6 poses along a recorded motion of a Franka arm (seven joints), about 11 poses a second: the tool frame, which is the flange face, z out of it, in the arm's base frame.
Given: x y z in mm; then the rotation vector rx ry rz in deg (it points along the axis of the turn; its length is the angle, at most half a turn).
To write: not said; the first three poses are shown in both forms.
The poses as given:
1: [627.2 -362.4 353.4 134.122 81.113 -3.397]
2: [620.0 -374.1 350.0 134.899 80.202 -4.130]
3: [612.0 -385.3 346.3 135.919 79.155 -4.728]
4: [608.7 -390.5 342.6 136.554 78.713 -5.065]
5: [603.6 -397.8 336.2 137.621 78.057 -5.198]
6: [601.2 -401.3 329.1 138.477 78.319 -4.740]
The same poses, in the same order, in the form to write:
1: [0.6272 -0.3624 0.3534 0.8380 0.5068 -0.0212 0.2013]
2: [0.6200 -0.3741 0.3500 0.8420 0.5006 -0.0258 0.1994]
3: [0.6120 -0.3853 0.3463 0.8469 0.4932 -0.0295 0.1963]
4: [0.6087 -0.3905 0.3426 0.8496 0.4897 -0.0315 0.1934]
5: [0.6036 -0.3978 0.3362 0.8538 0.4843 -0.0322 0.1882]
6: [0.6012 -0.4013 0.3291 0.8557 0.4840 -0.0293 0.1809]
